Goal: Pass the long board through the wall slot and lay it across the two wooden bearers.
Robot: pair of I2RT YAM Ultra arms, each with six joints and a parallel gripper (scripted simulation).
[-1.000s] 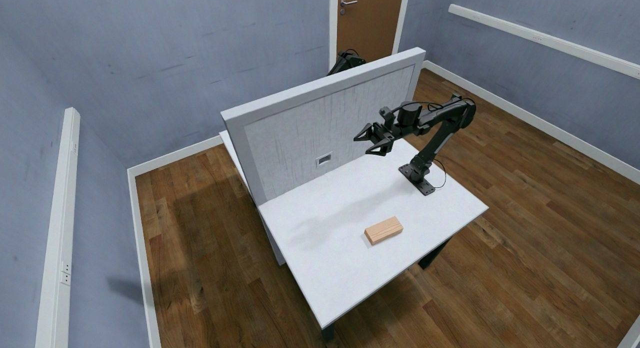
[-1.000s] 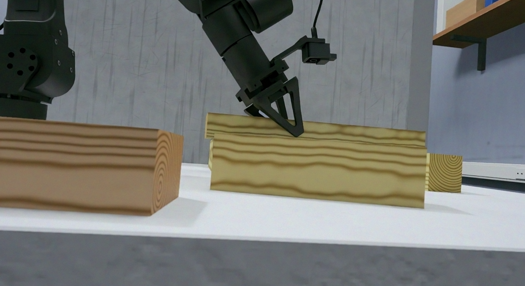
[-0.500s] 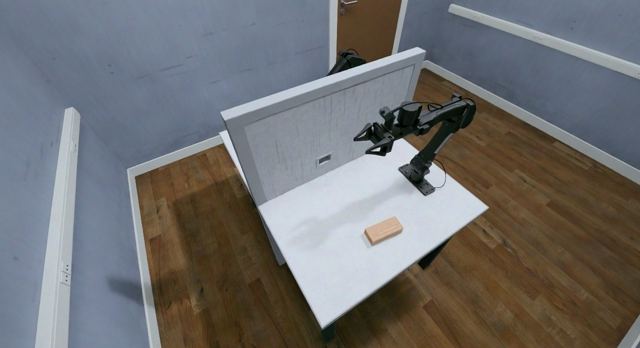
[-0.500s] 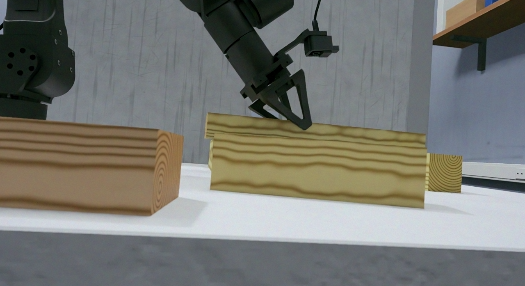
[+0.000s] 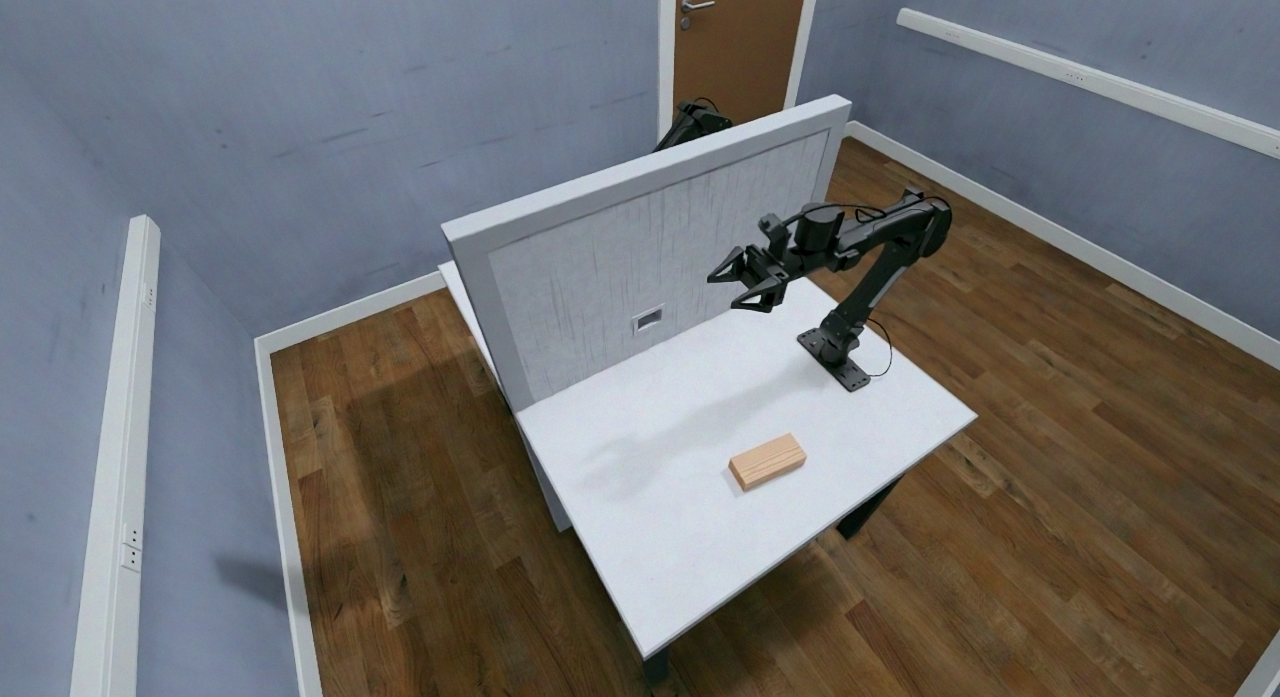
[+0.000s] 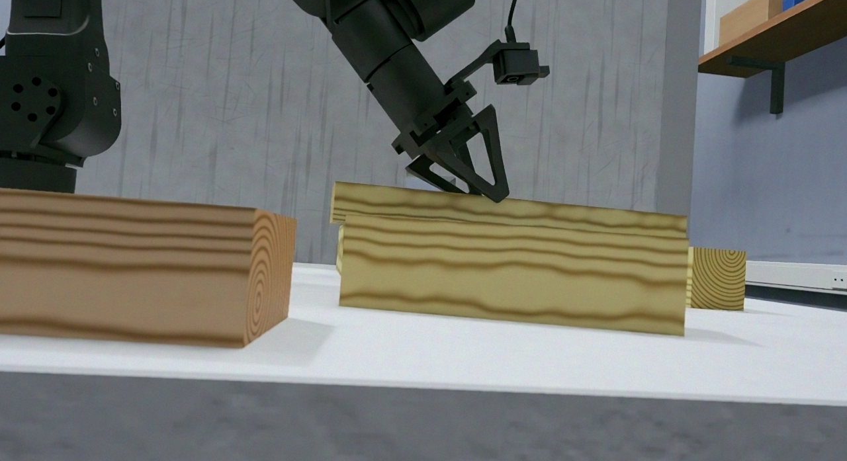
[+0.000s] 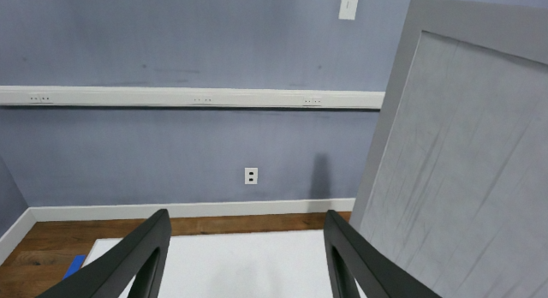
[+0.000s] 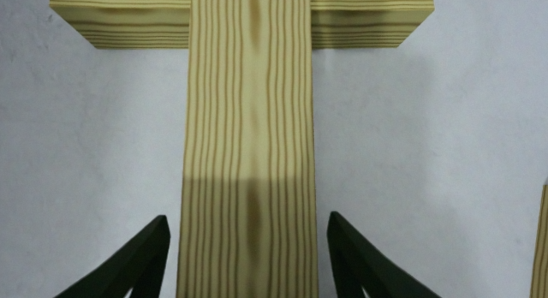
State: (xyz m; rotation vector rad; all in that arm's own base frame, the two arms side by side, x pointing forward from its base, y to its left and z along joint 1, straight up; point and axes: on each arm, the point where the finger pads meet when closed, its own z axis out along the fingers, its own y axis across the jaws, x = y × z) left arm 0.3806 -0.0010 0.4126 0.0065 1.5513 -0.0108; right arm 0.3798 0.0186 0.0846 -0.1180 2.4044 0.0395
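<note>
The long pale board lies 30 mm ahead of my right hand and 20 mm below it. From my right hand the other things lie so: brown offcut (680 mm to the left, 70 mm below, 50 mm behind); then pale wooden bearer (150 mm ahead, 60 mm below, 10 mm to the left).
</note>
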